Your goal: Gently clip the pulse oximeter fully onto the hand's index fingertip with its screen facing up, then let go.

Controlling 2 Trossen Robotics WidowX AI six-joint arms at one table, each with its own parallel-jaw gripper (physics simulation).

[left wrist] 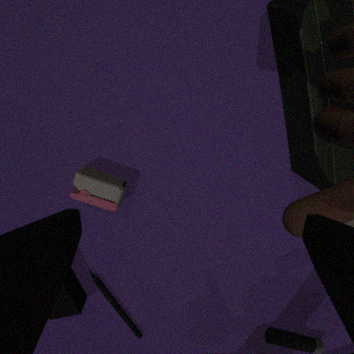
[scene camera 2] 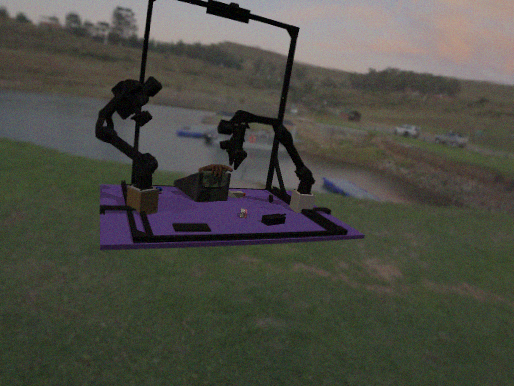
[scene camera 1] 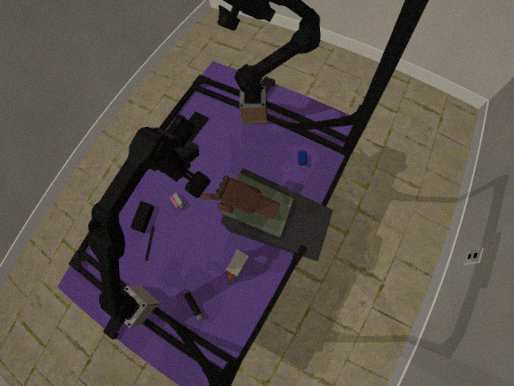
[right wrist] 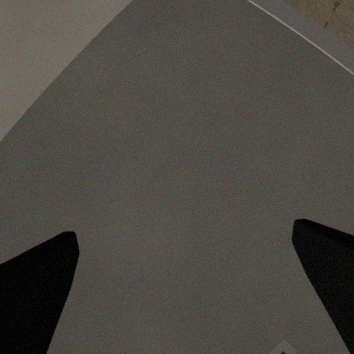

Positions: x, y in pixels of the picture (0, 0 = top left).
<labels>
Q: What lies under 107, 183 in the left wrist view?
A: A pink-and-white pulse oximeter.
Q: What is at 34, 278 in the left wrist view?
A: My left gripper.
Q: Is my left gripper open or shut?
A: Open.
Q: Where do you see a grey plate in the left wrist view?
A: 284, 29
</labels>
